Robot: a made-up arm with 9 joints. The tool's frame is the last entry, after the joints.
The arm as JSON. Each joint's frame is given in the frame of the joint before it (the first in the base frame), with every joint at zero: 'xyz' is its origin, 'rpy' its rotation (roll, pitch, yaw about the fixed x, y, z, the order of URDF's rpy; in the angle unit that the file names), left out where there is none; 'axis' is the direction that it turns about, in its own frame. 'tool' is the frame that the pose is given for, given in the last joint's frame.
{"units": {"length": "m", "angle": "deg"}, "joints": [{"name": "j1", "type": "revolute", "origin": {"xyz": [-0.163, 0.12, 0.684]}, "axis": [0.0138, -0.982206, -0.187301]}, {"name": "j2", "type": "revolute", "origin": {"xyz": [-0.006, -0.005, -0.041]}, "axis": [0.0, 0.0, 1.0]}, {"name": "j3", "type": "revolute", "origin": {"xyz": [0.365, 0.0, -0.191]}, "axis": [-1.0, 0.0, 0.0]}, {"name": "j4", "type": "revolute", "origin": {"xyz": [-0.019, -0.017, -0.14]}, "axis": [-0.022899, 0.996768, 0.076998]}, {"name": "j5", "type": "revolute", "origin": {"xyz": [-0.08, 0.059, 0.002]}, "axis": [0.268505, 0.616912, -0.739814]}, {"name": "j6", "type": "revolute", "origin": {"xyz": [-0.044, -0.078, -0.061]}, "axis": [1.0, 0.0, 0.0]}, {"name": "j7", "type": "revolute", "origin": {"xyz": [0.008, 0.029, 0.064]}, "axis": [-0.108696, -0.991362, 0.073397]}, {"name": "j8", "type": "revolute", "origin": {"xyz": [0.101, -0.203, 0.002]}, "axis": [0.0, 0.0, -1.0]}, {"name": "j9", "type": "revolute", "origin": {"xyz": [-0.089, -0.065, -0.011]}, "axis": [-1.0, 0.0, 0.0]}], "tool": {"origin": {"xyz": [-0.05, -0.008, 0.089], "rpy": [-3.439, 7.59, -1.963]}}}
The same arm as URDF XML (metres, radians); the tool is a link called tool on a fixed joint. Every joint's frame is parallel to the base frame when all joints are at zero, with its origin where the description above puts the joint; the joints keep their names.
<robot name="arm">
<link name="base_link"/>
<link name="link1"/>
<link name="link2"/>
<link name="link3"/>
<link name="link4"/>
<link name="link5"/>
<link name="link6"/>
<link name="link7"/>
<link name="link8"/>
<link name="link9"/>
<link name="tool"/>
<joint name="j1" type="continuous"><parent link="base_link"/><child link="link1"/><origin xyz="-0.163 0.12 0.684"/><axis xyz="0.0138 -0.982206 -0.187301"/></joint>
<joint name="j2" type="continuous"><parent link="link1"/><child link="link2"/><origin xyz="-0.006 -0.005 -0.041"/><axis xyz="0 0 1"/></joint>
<joint name="j3" type="continuous"><parent link="link2"/><child link="link3"/><origin xyz="0.365 0 -0.191"/><axis xyz="-1 0 0"/></joint>
<joint name="j4" type="continuous"><parent link="link3"/><child link="link4"/><origin xyz="-0.019 -0.017 -0.14"/><axis xyz="-0.022899 0.996768 0.076998"/></joint>
<joint name="j5" type="continuous"><parent link="link4"/><child link="link5"/><origin xyz="-0.08 0.059 0.002"/><axis xyz="0.268505 0.616912 -0.739814"/></joint>
<joint name="j6" type="continuous"><parent link="link5"/><child link="link6"/><origin xyz="-0.044 -0.078 -0.061"/><axis xyz="1 0 0"/></joint>
<joint name="j7" type="continuous"><parent link="link6"/><child link="link7"/><origin xyz="0.008 0.029 0.064"/><axis xyz="-0.108696 -0.991362 0.073397"/></joint>
<joint name="j8" type="continuous"><parent link="link7"/><child link="link8"/><origin xyz="0.101 -0.203 0.002"/><axis xyz="0 0 -1"/></joint>
<joint name="j9" type="continuous"><parent link="link8"/><child link="link9"/><origin xyz="-0.089 -0.065 -0.011"/><axis xyz="-1 0 0"/></joint>
<joint name="tool_fixed" type="fixed"><parent link="link9"/><child link="tool"/><origin xyz="-0.05 -0.008 0.089" rpy="-0.06 0.1325 -0.0343"/></joint>
</robot>

